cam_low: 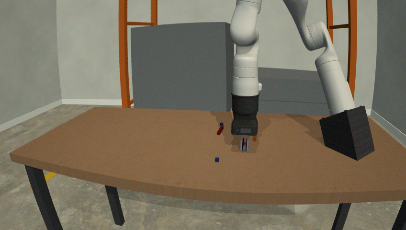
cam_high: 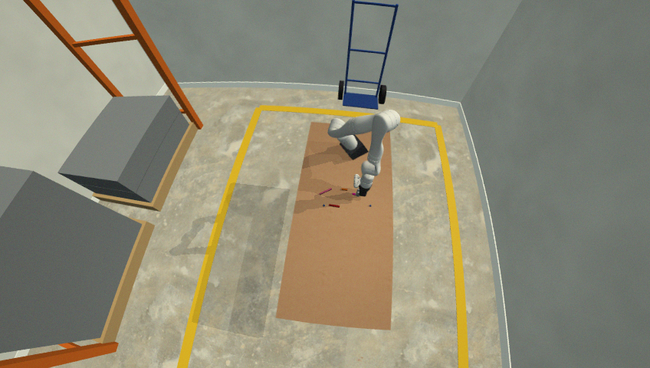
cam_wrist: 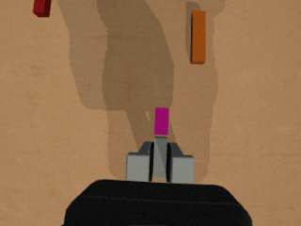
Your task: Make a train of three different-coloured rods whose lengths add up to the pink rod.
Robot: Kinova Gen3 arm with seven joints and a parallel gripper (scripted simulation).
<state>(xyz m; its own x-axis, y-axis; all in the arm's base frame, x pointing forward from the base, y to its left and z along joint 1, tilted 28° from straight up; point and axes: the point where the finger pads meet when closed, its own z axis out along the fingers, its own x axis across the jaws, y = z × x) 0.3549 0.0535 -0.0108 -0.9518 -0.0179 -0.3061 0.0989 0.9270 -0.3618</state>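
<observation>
My hand is 10 mm above the grey rod. Also, from my hand: red rod (160 mm to the right, 90 mm ahead, 10 mm below); orange rod (90 mm to the right, 40 mm behind, 10 mm below); magenta rod (30 mm to the right, 10 mm below).
</observation>
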